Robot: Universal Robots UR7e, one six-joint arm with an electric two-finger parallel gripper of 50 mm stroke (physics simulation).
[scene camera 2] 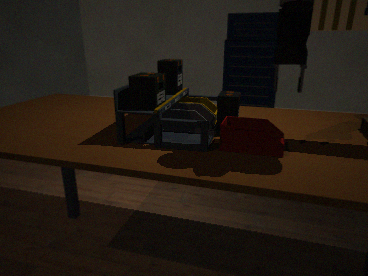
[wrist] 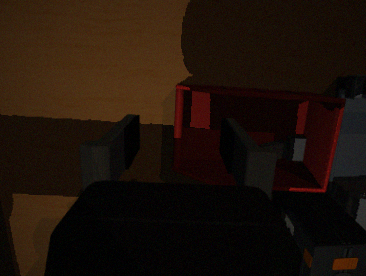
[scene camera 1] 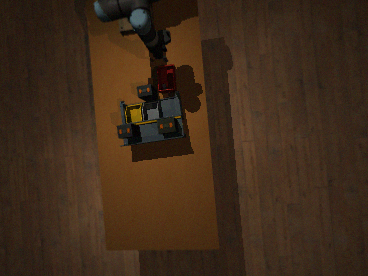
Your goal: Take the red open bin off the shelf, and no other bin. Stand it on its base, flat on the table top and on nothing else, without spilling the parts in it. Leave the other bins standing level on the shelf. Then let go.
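Places are measured from the arm's base along level axes (x ahead, y left, z up), in centimetres.
Where they show: gripper, between the fingertips: [scene camera 2: 287, 91] [wrist: 180, 133] [scene camera 1: 165, 56].
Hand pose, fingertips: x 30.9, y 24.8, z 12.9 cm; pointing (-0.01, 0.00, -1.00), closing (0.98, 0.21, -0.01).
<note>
Things, the pixels of their top centre, and the offset from my fingertips. Level surfaces: height alone.
- red open bin, centre of its top: [wrist: 255, 143] [scene camera 2: 253, 122] [scene camera 1: 165, 76] dx +8.1, dy -1.7, dz -9.8 cm
- table top, height of its surface: dz -17.3 cm
- grey part, centre of its top: [wrist: 297, 149] dx +15.4, dy -2.5, dz -15.5 cm
- yellow bin, centre of its top: [scene camera 2: 195, 99] [scene camera 1: 133, 116] dx +34.9, dy -19.1, dz -9.2 cm
- grey bin, centre of its top: [scene camera 2: 187, 106] [scene camera 1: 150, 114] dx +32.3, dy -8.3, dz -9.2 cm
- black box with orange marks, centre of its top: [scene camera 2: 229, 93] [scene camera 1: 144, 90] dx +19.2, dy -12.1, dz -4.1 cm
The red open bin [scene camera 1: 166, 78] [scene camera 2: 252, 137] [wrist: 315, 135] stands upright on the table top [scene camera 1: 155, 200] [scene camera 2: 40, 127], its base looking flat, close in front of the shelf [scene camera 1: 150, 133] [scene camera 2: 158, 132]. A grey part [wrist: 298, 149] lies in it; the rest of its inside is dark. My gripper [scene camera 1: 159, 59] [scene camera 2: 300, 91] [wrist: 180, 133] is open and empty, above the table beside the bin's outer end; in the wrist view one finger overlaps the bin's picture. A yellow bin [scene camera 1: 133, 114] [scene camera 2: 202, 102] and a grey bin [scene camera 1: 151, 111] [scene camera 2: 186, 112] sit level on the shelf.
A black box with orange marks [scene camera 1: 145, 91] [scene camera 2: 229, 103] [wrist: 330, 250] stands on the table beside the red bin, near the shelf. Two more black boxes stand on the shelf's upper board, one at the left [scene camera 1: 125, 131] and one at the right [scene camera 1: 167, 125].
</note>
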